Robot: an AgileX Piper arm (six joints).
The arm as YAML. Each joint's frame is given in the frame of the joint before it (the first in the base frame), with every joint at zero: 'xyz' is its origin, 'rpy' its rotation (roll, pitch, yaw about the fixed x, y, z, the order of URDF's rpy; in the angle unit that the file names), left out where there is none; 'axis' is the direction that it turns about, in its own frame. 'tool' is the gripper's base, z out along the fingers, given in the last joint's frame.
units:
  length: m
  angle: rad
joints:
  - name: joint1
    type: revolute
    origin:
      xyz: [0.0, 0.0, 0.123]
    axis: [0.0, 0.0, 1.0]
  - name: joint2
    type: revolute
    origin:
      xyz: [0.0, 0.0, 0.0]
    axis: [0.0, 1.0, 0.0]
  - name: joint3
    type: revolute
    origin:
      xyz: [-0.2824, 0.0, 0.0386]
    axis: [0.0, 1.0, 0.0]
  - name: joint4
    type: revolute
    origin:
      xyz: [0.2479, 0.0, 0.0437]
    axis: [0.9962, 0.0, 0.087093]
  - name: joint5
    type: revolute
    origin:
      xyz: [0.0, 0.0, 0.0]
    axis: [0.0, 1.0, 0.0]
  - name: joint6
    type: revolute
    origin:
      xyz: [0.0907, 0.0, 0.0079]
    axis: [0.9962, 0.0, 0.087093]
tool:
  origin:
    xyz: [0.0, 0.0, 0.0]
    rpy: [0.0, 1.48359, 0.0]
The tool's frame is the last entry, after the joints.
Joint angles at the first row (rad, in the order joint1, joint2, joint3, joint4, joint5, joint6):
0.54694 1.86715 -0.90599 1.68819 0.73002 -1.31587
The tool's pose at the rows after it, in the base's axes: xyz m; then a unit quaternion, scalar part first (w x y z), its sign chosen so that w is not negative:
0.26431 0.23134 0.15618 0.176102 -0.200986 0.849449 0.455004
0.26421 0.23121 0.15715 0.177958 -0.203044 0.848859 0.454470
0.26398 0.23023 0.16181 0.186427 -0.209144 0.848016 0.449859
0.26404 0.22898 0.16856 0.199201 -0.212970 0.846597 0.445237
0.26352 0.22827 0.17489 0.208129 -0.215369 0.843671 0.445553
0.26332 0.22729 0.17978 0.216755 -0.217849 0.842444 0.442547
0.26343 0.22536 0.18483 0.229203 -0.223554 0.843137 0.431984
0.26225 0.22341 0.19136 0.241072 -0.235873 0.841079 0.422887
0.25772 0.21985 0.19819 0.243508 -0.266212 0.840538 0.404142
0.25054 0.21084 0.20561 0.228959 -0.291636 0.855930 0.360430
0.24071 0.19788 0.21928 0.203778 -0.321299 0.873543 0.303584
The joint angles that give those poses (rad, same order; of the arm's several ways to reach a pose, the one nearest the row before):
0.54694 1.86625 -0.90599 1.68507 0.72691 -1.32529
0.54694 1.86309 -0.90600 1.68324 0.72586 -1.32745
0.54694 1.84669 -0.90600 1.67230 0.71428 -1.32850
0.54695 1.82425 -0.90599 1.66744 0.69786 -1.33061
0.54696 1.80504 -0.90599 1.66630 0.69290 -1.33062
0.54694 1.78886 -0.90600 1.66184 0.68218 -1.33060
0.54694 1.76906 -0.90601 1.64596 0.65717 -1.33081
0.54694 1.74486 -0.90600 1.61900 0.64134 -1.33085
0.54695 1.71150 -0.90599 1.51726 0.63214 -1.29162
0.54694 1.65833 -0.90599 1.28060 0.60700 -1.11243
0.54694 1.58563 -0.91958 0.94202 0.63720 -0.84021

